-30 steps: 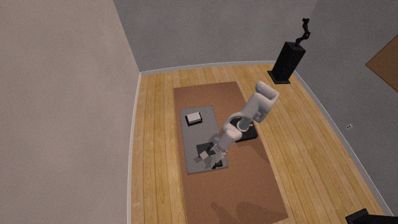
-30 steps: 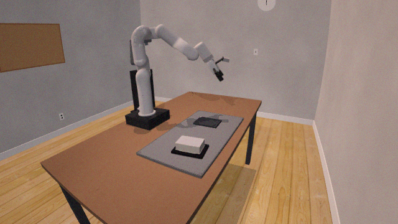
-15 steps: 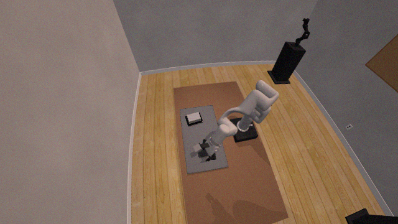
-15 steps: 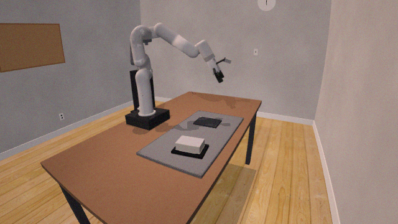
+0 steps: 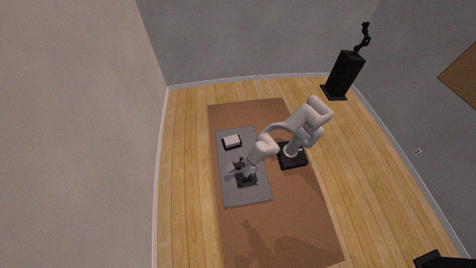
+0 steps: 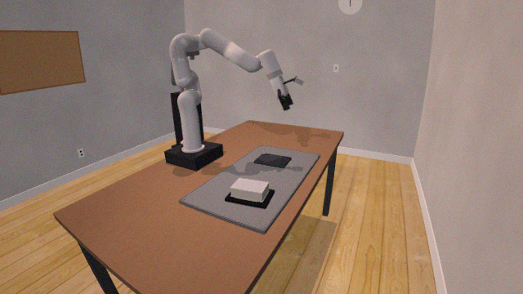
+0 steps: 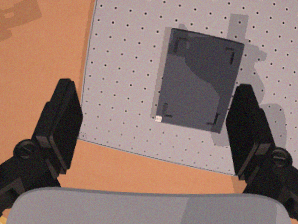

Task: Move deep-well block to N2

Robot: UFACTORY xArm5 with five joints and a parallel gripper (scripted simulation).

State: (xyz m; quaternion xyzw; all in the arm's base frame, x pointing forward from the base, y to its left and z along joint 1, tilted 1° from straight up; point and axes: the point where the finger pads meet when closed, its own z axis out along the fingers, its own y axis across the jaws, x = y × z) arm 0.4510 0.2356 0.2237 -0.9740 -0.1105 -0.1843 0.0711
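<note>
Right now my hand is 3 cm short of the white deep-well block, 40 cm to the left of it and 25 cm above it.
</note>
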